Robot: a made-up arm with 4 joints.
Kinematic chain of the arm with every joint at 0, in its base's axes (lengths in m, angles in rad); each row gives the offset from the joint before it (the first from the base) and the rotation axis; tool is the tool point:
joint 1: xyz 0 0 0.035 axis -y
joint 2: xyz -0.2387 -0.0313 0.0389 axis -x
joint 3: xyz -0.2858 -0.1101 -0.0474 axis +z
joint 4: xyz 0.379 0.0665 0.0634 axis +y
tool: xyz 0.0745 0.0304 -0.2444
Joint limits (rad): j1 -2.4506..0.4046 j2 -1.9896..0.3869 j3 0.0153..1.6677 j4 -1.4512..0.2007
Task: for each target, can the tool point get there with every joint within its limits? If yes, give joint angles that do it. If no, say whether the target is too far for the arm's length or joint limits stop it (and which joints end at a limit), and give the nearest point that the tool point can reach.
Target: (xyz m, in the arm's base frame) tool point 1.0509 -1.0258 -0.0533
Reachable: no: too far | nearest point 0.8092 -0.2965 0.0746 | short by 0.779 m
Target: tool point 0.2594 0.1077 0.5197
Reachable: yes | joints -0.9700 -1.2949 0.9814 -1.1673
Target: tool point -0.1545 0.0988 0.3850
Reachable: yes | joints 0.1291 -1.5039 0.6605 -0.7689
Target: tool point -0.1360 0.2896 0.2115
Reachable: yes | joints -0.4828 -0.9344 0.6120 -0.0331
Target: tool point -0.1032 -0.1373 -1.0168
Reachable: no: joint limits stop it (at a limit: joint 1, joint 2, joint 4) | nearest point -0.3496 0.1606 -0.4374 | short by 0.697 m
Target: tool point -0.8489 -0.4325 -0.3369
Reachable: no: joint limits stop it (at a limit: joint 1, joint 2, joint 3, joint 4) | nearest point -0.8152 -0.2935 0.2063 | short by 0.562 m
